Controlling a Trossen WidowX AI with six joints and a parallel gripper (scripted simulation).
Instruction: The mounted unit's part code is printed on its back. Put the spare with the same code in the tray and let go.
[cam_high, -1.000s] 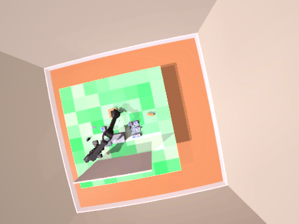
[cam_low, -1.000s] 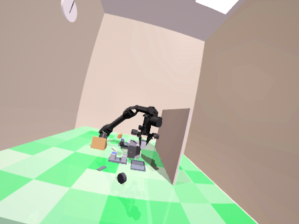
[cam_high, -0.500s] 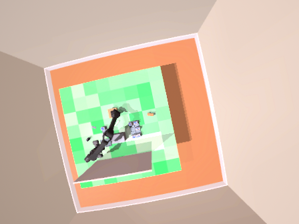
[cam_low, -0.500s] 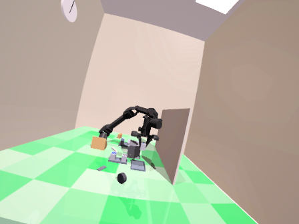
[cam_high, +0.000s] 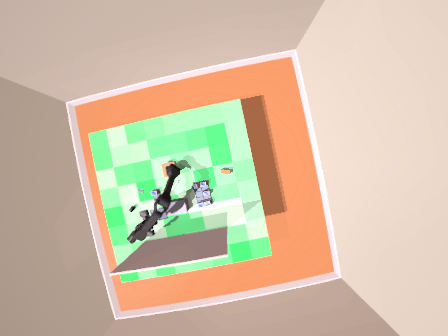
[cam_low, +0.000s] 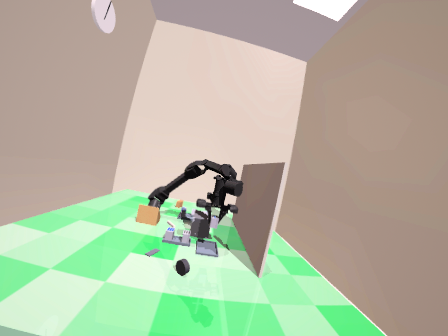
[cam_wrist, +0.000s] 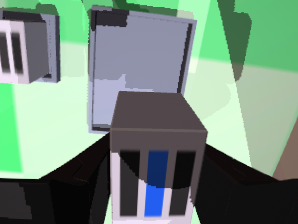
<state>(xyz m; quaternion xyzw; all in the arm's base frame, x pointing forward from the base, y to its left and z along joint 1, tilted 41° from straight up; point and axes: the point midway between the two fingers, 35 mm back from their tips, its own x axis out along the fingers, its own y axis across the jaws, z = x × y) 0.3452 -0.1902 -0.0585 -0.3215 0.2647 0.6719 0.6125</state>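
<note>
Now: gripper tip 120 mm above the tray. Also, from my gripper tip: grey mounted unit (50 mm behind, 190 mm to the left, 70 mm below); then rack (150 mm behind, 20 mm to the left, 120 mm below); then cube (20 mm above).
</note>
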